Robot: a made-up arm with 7 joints. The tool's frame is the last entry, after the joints.
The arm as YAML. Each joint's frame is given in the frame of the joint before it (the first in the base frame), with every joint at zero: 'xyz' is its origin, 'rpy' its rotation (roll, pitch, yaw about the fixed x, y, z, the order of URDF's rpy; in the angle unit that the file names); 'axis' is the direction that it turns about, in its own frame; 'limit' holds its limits. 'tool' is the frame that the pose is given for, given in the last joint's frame.
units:
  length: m
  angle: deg
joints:
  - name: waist
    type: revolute
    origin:
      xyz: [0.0, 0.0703, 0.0]
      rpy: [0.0, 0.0, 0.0]
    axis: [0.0, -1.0, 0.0]
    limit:
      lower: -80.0
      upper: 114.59
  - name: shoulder
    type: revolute
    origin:
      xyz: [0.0, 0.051, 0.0]
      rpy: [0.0, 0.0, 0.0]
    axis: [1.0, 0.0, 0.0]
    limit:
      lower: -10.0
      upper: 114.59
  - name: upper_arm
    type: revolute
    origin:
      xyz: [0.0, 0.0, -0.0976]
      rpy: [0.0, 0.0, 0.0]
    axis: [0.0, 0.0, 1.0]
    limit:
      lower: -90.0
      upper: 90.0
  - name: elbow
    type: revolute
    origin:
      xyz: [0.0, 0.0, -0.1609]
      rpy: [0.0, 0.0, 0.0]
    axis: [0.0, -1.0, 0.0]
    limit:
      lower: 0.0
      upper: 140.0
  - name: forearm
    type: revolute
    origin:
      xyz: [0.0, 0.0, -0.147]
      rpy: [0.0, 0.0, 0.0]
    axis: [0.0, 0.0, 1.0]
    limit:
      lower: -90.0
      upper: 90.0
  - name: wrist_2
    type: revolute
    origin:
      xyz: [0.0, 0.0, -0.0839]
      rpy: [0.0, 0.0, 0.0]
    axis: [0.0, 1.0, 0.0]
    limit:
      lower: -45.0
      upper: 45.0
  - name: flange
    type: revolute
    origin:
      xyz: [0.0, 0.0, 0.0]
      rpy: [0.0, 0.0, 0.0]
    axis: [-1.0, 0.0, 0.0]
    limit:
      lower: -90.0
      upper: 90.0
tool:
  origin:
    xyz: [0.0, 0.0, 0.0]
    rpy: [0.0, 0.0, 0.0]
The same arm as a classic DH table. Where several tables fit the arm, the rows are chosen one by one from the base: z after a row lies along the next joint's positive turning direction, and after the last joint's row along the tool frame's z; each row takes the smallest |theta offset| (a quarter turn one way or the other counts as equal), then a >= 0, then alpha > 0; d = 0 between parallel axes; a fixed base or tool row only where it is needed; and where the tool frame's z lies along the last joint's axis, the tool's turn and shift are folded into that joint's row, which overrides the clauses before.
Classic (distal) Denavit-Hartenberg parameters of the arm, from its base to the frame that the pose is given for. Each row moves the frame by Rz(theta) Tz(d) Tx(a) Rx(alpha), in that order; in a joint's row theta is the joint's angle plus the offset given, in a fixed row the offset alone. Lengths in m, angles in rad.
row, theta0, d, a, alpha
base (fixed), 0, 0, 0, 1.5708
waist, 1.5708, -0.1213, 0, 1.5708
shoulder, 1.5708, 0, 0, 1.5708
upper_arm, 1.5708, -0.2585, 0, 1.5708
elbow, 0, 0, 0, -1.5708
forearm, 0, -0.2309, 0, -1.5708
wrist_2, -1.5708, 0, 0, 1.5708
flange, 1.5708, 0, 0, 1.5708
tool (fixed), -1.5708, 0, 0, 0
Joint limits (rad, base to tool): -1.3963..2 -0.1745..2 -1.5708..1.5708 0..2.4435 -1.5708..1.5708 -0.7854..0.7854 -1.5708..1.5708

